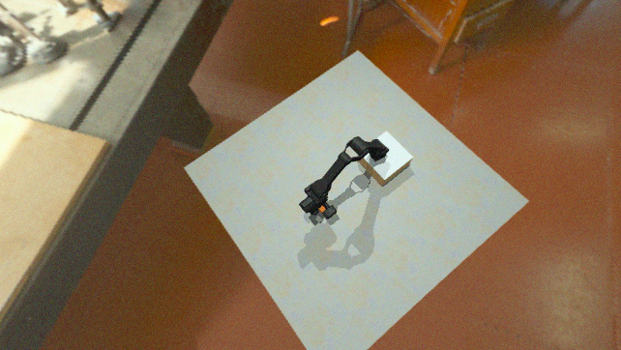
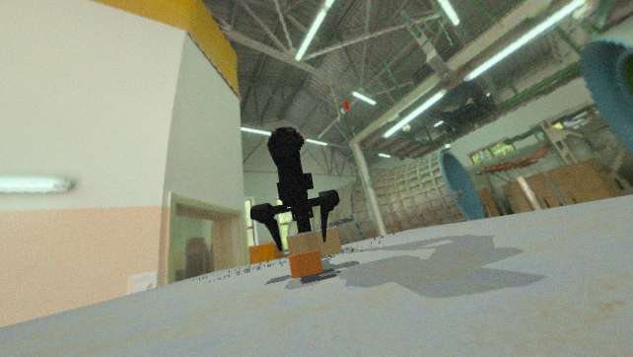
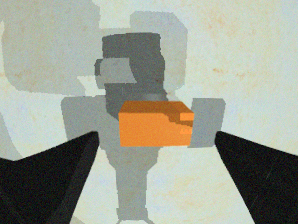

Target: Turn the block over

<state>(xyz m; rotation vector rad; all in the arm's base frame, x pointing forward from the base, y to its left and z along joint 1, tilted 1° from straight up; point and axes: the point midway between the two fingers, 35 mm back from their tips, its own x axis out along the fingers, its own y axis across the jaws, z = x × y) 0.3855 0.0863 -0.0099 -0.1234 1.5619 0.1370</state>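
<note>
Right now my gripper tip is 1 cm past the orange block and 3 cm above it.
</note>
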